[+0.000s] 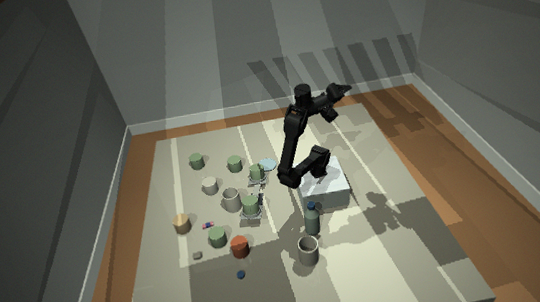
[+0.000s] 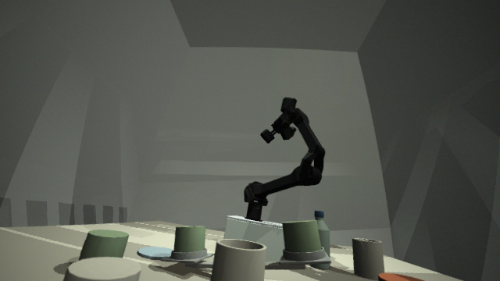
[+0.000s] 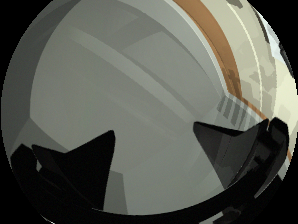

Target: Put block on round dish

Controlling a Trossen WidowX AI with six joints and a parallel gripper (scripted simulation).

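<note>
The grey block lies 35 cm ahead of my gripper tip, 25 cm to the right of it and 51 cm below it. Also, from my gripper tip: small balance (41 cm ahead, 13 cm to the right, 52 cm below); then orange cup (57 cm ahead, 11 cm to the left, 52 cm below); then round dish (27 cm ahead, 35 cm to the right, 55 cm below).
</note>
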